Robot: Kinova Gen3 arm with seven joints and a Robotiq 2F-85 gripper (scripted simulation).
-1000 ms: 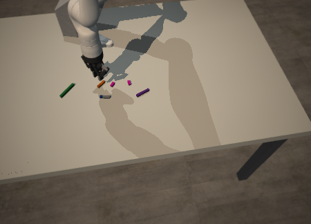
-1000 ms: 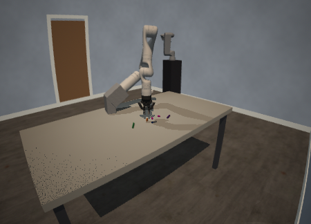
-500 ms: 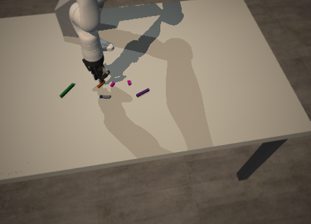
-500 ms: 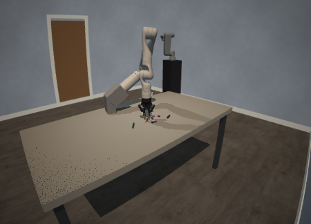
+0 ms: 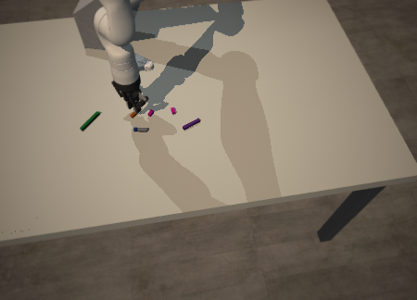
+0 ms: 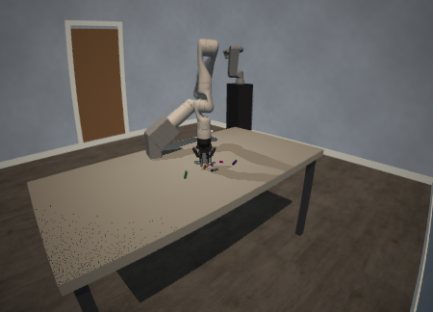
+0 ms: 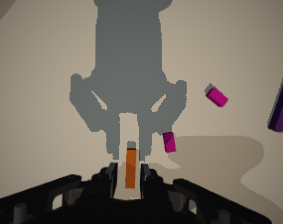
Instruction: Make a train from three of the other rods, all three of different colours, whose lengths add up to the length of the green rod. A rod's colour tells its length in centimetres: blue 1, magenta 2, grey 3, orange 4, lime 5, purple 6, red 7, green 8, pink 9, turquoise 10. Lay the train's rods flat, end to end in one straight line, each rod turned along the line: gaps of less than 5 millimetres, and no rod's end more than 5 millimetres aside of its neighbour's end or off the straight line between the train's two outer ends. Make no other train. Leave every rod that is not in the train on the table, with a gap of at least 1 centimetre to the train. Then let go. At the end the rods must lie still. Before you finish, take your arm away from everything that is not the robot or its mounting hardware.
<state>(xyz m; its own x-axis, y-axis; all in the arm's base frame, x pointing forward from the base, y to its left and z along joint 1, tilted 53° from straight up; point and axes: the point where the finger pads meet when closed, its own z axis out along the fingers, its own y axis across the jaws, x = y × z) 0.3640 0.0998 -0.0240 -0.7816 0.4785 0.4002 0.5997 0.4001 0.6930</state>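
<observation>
My gripper is now 4 cm above the orange rod. The rest, counted from my hand: grey rod (7 cm ahead, 3 cm to the left, 4 cm below); then green rod (3 cm ahead, 14 cm to the right, 4 cm below); then blue rod (7 cm ahead, 1 cm to the left, 4 cm below).
</observation>
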